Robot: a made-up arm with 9 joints. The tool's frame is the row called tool.
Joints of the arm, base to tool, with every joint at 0 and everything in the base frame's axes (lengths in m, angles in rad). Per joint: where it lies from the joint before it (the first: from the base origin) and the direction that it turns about. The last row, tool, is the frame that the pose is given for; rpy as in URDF.
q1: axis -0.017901 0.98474 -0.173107 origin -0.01 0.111 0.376
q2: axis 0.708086 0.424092 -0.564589 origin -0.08 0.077 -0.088
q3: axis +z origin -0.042 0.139 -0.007
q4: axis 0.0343 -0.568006 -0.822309 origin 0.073 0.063 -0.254
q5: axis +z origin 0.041 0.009 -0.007
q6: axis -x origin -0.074 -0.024 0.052
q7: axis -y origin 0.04 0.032 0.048
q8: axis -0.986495 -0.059 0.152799 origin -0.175 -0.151 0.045
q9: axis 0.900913 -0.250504 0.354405 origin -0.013 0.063 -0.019
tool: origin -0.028 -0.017 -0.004 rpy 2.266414 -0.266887 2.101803
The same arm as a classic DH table. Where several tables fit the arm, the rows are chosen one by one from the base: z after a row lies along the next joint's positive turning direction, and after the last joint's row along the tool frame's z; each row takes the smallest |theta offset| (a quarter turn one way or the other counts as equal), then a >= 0, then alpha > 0; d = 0 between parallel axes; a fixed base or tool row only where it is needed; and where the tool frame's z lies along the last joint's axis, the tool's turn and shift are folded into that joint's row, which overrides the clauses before.
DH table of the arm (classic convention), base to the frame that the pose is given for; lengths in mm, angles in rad. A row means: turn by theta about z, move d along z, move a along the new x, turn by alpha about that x. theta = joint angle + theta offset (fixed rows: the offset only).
base (fixed): theta0 0.0182; d 395.5; a -8.0; alpha -1.7448
q1: theta0 -0.9753; d 219.3; a -104.6; alpha -1.0441
q2: theta0 1.4150; d 15.0; a -140.8; alpha 2.1707
q3: theta0 1.0915; d -321.3; a 76.7; alpha 2.5363
q4: theta0 0.0000; d -114.2; a 41.5; alpha -2.5363
q5: theta0 1.5105; d 35.6; a -24.0; alpha -1.5708
q6: theta0 -1.5708; d 34.0; a 48.0; alpha 1.5708
q7: theta0 -0.1537; d 108.4; a 17.7; alpha -1.5118
q8: theta0 1.0206; d 113.5; a 43.3; alpha 2.5319
q9: theta0 0.1508; d -108.0; a -14.7; alpha 1.4037
tool (fixed): theta0 -0.5978; d -19.6; a 0.0; alpha 0.0000

